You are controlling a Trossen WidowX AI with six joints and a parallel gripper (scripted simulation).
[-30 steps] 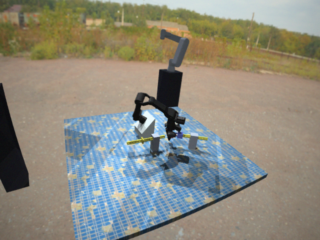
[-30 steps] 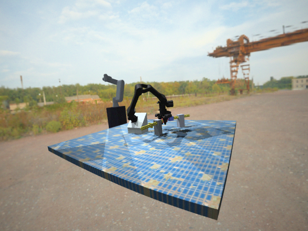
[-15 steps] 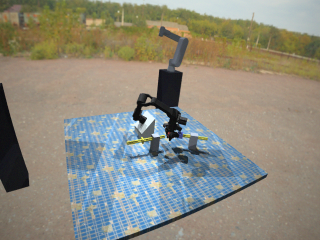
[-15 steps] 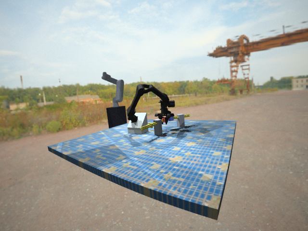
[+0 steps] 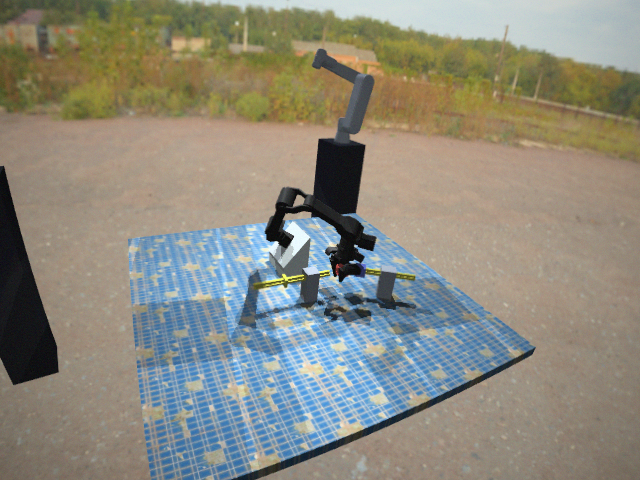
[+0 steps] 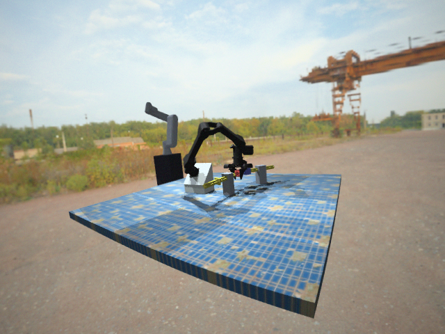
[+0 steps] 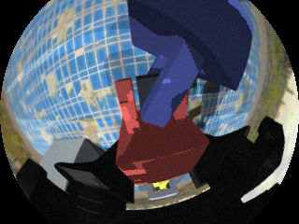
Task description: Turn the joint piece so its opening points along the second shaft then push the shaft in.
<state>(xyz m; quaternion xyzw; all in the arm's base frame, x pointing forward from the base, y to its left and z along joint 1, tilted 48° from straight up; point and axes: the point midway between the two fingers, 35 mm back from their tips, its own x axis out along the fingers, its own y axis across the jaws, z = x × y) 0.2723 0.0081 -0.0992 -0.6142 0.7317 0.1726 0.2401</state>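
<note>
The red square joint piece is 2 cm to the left of my gripper tip and 4 cm above it.
</note>
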